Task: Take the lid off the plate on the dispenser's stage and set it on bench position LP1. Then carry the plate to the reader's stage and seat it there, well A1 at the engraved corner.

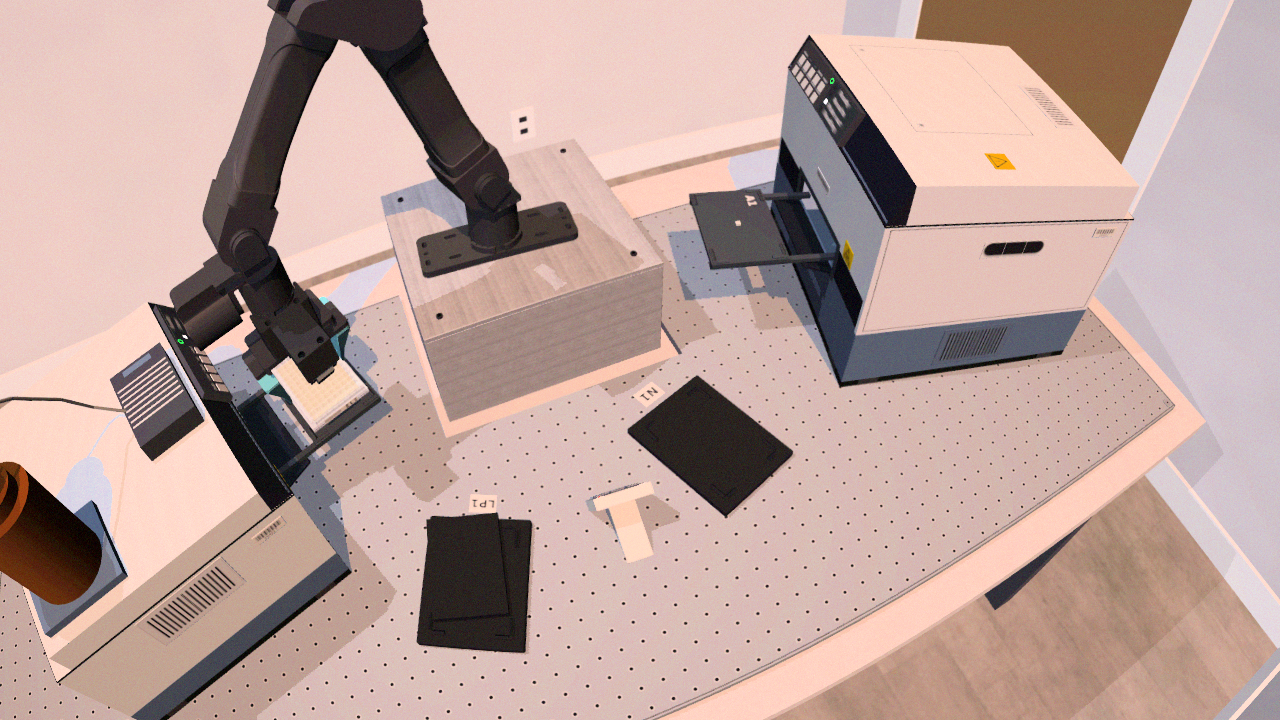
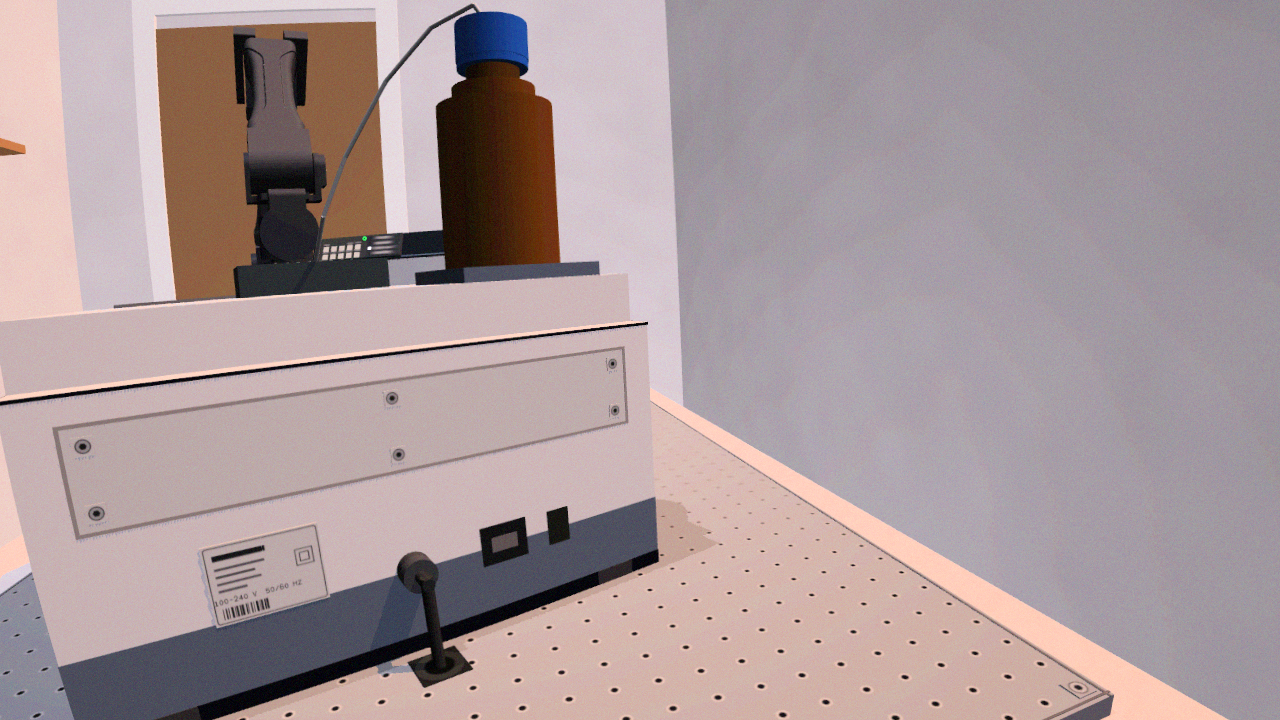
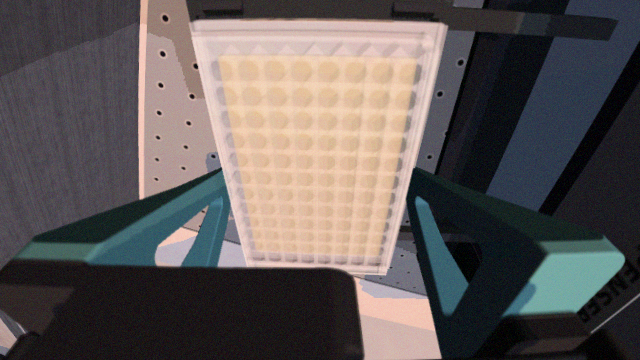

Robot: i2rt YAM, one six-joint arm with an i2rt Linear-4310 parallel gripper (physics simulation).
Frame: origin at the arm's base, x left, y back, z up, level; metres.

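Seen in the pictures: gripper, fingertip midpoint: point(image 3: 318, 178); arm's base, origin of the base link: point(image 1: 495, 241).
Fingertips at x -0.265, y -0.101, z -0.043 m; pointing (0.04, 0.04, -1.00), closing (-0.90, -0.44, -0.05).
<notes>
Pixels of each thing's top centre, then the offset from my fingertips to it. "spot": a spot on its surface instead.
- pale yellow 96-well plate, middle of its top: point(image 3: 315, 190) point(image 1: 313, 373) dx +0.001, dy -0.001, dz +0.010 m
- dispenser's dark stage, middle of its top: point(image 3: 388, 162) point(image 1: 298, 401) dx -0.030, dy -0.016, dz -0.014 m
- black nest, middle of its top: point(image 1: 473, 579) dx +0.127, dy -0.267, dz -0.090 m
- thin black slab, middle of its top: point(image 1: 465, 565) dx +0.123, dy -0.249, dz -0.085 m
- reader's stage, middle of its top: point(image 1: 764, 220) dx +0.601, dy +0.029, dz +0.034 m
- amber bottle, surface spot: point(image 2: 497, 179) spot: dx -0.310, dy -0.257, dz +0.185 m
- reader, middle of its top: point(image 1: 969, 101) point(image 2: 415, 237) dx +0.862, dy -0.025, dz +0.229 m
- Black nest N1, middle of its top: point(image 1: 711, 439) dx +0.443, dy -0.180, dz -0.090 m
- cream T-shaped piece, surface spot: point(image 1: 630, 528) spot: dx +0.311, dy -0.263, dz -0.083 m
The pale yellow 96-well plate point(image 1: 324, 394) point(image 3: 320, 120) wears its clear lid point(image 3: 320, 34). My gripper point(image 1: 306, 360) point(image 3: 318, 178) is shut on the lidded plate, teal fingers against its long sides. The plate is level, over or on the dispenser's dark stage point(image 1: 353, 421) point(image 3: 320, 9); any gap beneath is too small to judge. Bench position LP1 is a black nest point(image 1: 520, 591) by its label point(image 1: 483, 503); a thin black slab point(image 1: 465, 568) lies askew on it. The reader's stage point(image 1: 742, 234) sticks out, bare, its A1 mark point(image 1: 750, 200) at the far right corner.
The dispenser point(image 1: 187, 582) point(image 2: 340, 447) carries an amber bottle point(image 1: 53, 546) point(image 2: 497, 179). The reader point(image 1: 993, 259) is at the right. The arm's wooden pedestal point(image 1: 554, 331) stands between them. Black nest N1 point(image 1: 711, 443) and a cream T-shaped piece point(image 1: 630, 528) are in front.
</notes>
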